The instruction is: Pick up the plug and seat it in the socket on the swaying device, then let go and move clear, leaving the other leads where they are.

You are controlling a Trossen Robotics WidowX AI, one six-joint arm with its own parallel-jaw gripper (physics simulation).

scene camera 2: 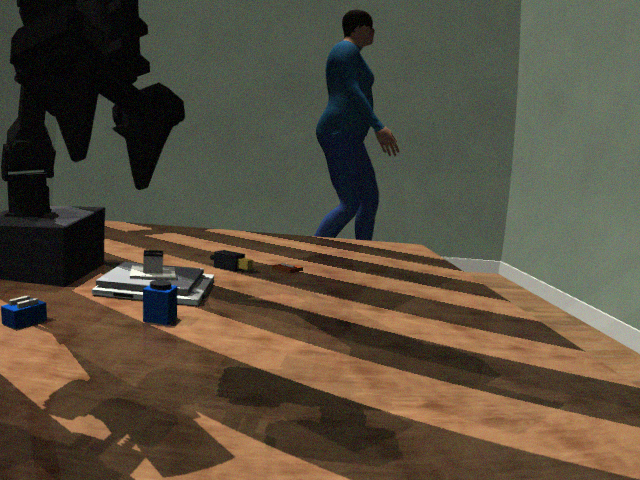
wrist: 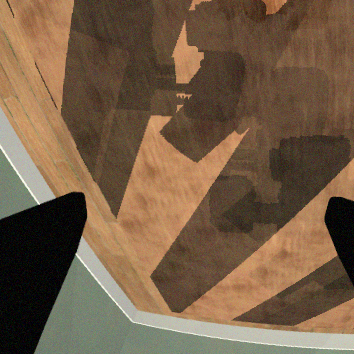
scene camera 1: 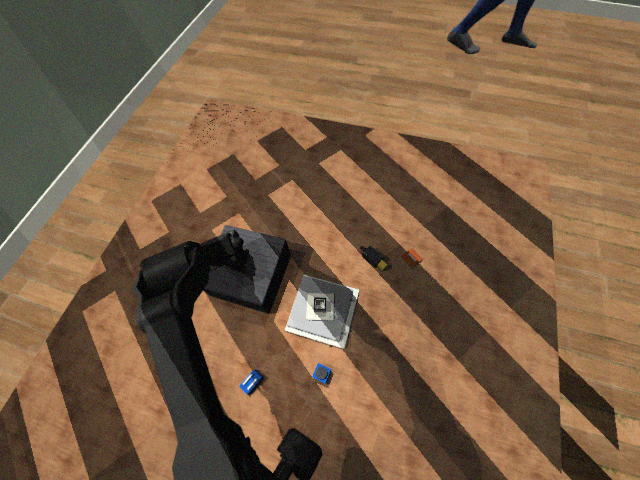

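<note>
Device point(scene camera 1: 320, 308), also in scene camera 2 point(scene camera 2: 129, 275). Gripper point(scene camera 2: 113, 175), also in the wrist view point(wrist: 209, 207), open, holding nothing.
</note>
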